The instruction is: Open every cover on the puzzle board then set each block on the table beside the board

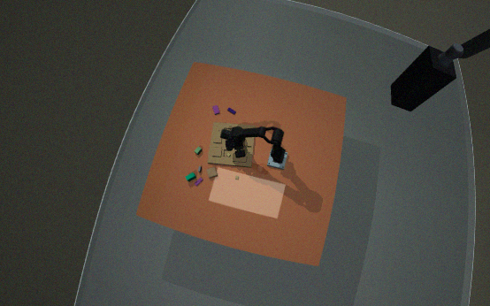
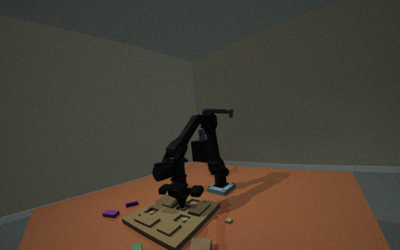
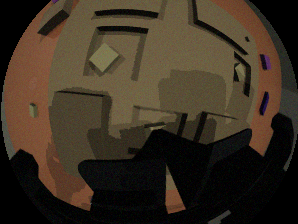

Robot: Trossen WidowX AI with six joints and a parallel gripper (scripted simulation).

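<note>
Now: gripper tip 60 mm short of the tan puzzle board. Round my gripper tip: dark purple block 120 mm ahead, 260 mm to the right, 10 mm below.
</note>
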